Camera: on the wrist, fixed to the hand. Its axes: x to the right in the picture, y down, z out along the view.
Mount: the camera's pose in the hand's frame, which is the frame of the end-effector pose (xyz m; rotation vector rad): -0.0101 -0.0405 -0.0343 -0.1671 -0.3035 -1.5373
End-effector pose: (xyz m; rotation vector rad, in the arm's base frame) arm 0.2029 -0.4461 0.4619 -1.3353 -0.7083 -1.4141
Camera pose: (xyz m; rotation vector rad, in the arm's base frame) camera 0.1520 -0.4623 0.4540 0.8911 1.7938 2.0763
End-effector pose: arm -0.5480 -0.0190 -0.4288 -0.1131 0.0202 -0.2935
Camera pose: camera -0.5706 -0.0583 -0.4582 -0.3276 -0.3620 -1.8081
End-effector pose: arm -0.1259 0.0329 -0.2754 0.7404 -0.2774 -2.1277
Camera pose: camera -0.1271 0.0680 -0.3165 -0.3679 -0.3550 2.5169
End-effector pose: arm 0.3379 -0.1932 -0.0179 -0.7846 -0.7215 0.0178
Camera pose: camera 0.3409 -0.2470 -0.0141 -0.2130 -1.4735 -1.3427
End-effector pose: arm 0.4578 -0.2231 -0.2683 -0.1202 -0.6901 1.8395
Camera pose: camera 0.5092 -0.2097 -0.2784 0.4799 -0.7805 0.3144
